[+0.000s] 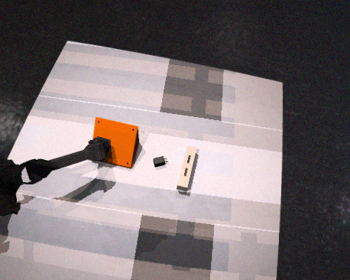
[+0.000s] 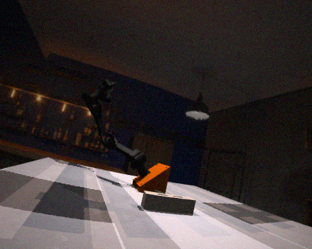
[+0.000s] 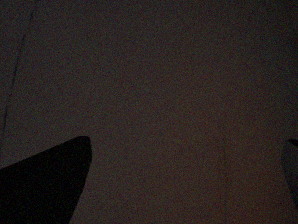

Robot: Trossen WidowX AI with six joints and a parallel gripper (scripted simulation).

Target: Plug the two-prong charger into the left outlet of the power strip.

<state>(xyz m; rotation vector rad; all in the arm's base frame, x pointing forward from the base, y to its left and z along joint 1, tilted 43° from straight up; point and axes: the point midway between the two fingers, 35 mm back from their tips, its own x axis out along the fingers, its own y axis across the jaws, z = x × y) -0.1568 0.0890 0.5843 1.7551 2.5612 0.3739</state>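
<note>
The black two-prong charger lies 420 mm ahead of my gripper tip, 340 mm to the left of it and 580 mm below it.
</note>
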